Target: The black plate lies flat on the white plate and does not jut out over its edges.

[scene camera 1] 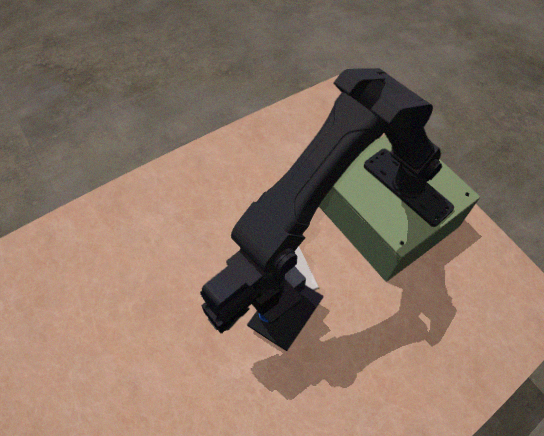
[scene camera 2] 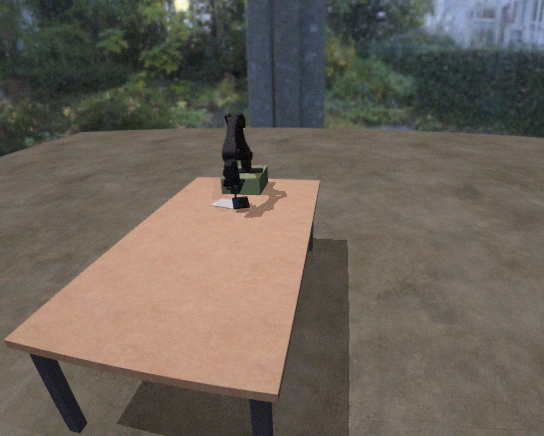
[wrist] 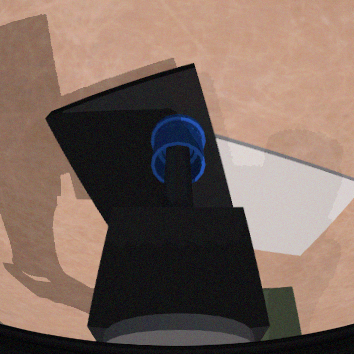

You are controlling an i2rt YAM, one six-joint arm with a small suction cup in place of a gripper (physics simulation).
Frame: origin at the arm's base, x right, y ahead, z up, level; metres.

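Seen in the pictures: end effector, tool point: (scene camera 2: 236,206) (wrist: 177,130); arm's base, origin of the base link: (scene camera 1: 407,187) (scene camera 2: 246,171).
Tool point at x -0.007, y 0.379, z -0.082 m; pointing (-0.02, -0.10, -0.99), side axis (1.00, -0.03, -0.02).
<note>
Offsets run from my tool point to a thing's top centre. Level surfaces: height alone.
The black plate {dx -0.016, dy -0.031, dz +0.020 m} (scene camera 1: 295,327) (scene camera 2: 242,203) (wrist: 100,155) hangs from my blue suction cup (scene camera 1: 263,317) (wrist: 178,131), which is shut on it. The plate is held slightly tilted, a little above the table, with its shadow close beside it. The white plate {dx +0.077, dy -0.097, dz -0.022 m} (scene camera 1: 306,270) (scene camera 2: 221,203) (wrist: 285,210) lies on the table. In the wrist view it shows to the right of the black plate, which covers its left part. In scene camera 1 the arm hides most of the white plate. The two plates look offset sideways, with most of the black plate beside the white one.
A green box (scene camera 1: 370,212) (scene camera 2: 245,185) (wrist: 282,307) carries the arm's base and stands near the plates. The arm's shadow falls across the table {dz -0.027 m} (scene camera 1: 125,240) (scene camera 2: 190,280). The table's far edge runs behind the green box in scene camera 2.
</note>
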